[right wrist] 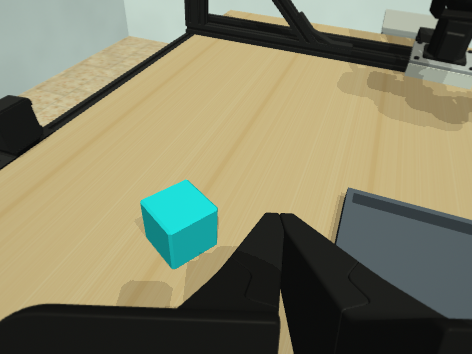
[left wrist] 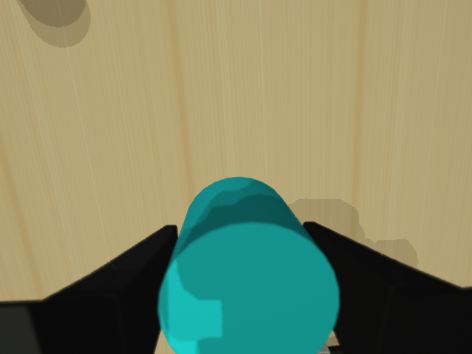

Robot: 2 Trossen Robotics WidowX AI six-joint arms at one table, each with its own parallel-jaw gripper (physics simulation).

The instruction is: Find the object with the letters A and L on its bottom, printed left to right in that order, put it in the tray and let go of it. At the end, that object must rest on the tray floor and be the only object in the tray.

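Frame: origin at the left arm's base, x ahead, y left, z up, level; millimetres.
Seen in the pictures: left gripper, fingertip midpoint: (left wrist: 240, 234); right gripper, fingertip midpoint: (right wrist: 277, 226); left arm's base at its link origin: (right wrist: 443, 55).
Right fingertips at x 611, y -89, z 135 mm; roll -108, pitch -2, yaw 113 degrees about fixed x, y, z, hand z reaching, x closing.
Pixels of each thing's top centre, then the offset from my right fingertips to it. Level surfaces: height alone.
- teal cylinder at its top centre: (left wrist: 252, 314) dy +146, dx -370, dz +27 mm
- grey tray at its top centre: (right wrist: 422, 251) dy +84, dx -160, dz -145 mm
- cyan cube at its top centre: (right wrist: 178, 203) dy -101, dx -94, dz -118 mm
- wooden table at its surface level: dz -163 mm
A teal cylinder (left wrist: 255, 285) fills the lower middle of the left wrist view, upright with one round end toward the camera. My left gripper (left wrist: 240, 234) is shut on it, one finger on each side. Its bottom faces away, so no letters show. My right gripper (right wrist: 277, 226) is shut and empty. The grey tray (right wrist: 400, 250) lies to the right of the right gripper's fingertips in the right wrist view, partly hidden by a finger; the part of its floor that shows holds no object.
A cyan cube (right wrist: 180, 220) stands on the wooden table (right wrist: 260, 115), left of the right gripper's fingertips. A black frame rail (right wrist: 300, 47) runs along the table's far edge. The other arm's base (right wrist: 447, 47) stands at the far right.
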